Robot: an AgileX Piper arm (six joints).
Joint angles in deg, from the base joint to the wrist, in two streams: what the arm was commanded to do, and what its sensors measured. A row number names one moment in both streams.
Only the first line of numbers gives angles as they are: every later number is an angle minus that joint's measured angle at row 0.
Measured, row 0:
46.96, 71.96, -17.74, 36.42, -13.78, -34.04
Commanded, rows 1 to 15:
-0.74, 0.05, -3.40, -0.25, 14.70, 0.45
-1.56, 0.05, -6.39, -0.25, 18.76, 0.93
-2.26, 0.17, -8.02, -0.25, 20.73, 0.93
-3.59, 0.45, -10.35, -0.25, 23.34, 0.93
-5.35, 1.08, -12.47, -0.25, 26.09, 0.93
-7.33, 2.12, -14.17, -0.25, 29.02, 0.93
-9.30, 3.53, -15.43, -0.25, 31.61, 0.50
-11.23, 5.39, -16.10, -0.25, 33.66, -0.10
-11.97, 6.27, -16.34, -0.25, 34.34, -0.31
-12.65, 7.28, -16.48, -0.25, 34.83, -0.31
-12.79, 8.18, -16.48, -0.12, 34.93, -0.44
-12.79, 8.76, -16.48, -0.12, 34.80, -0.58
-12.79, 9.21, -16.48, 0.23, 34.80, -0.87
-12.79, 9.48, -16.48, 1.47, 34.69, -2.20
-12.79, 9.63, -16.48, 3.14, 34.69, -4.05
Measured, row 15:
-12.28, 8.51, -16.06, -0.08, 33.96, -0.08
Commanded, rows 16 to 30:
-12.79, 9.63, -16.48, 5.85, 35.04, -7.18
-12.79, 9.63, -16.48, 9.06, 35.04, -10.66
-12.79, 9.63, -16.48, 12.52, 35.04, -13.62
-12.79, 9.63, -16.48, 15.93, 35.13, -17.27
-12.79, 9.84, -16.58, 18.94, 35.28, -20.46
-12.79, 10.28, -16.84, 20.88, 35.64, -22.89
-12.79, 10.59, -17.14, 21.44, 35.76, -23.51
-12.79, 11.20, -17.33, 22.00, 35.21, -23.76
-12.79, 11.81, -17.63, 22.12, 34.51, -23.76
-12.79, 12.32, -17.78, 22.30, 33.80, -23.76
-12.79, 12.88, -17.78, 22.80, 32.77, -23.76
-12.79, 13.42, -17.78, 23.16, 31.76, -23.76
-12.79, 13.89, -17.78, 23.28, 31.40, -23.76
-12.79, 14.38, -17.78, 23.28, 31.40, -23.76
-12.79, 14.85, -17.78, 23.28, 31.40, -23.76
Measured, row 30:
-12.62, 13.27, -17.50, 22.26, 32.77, -22.82
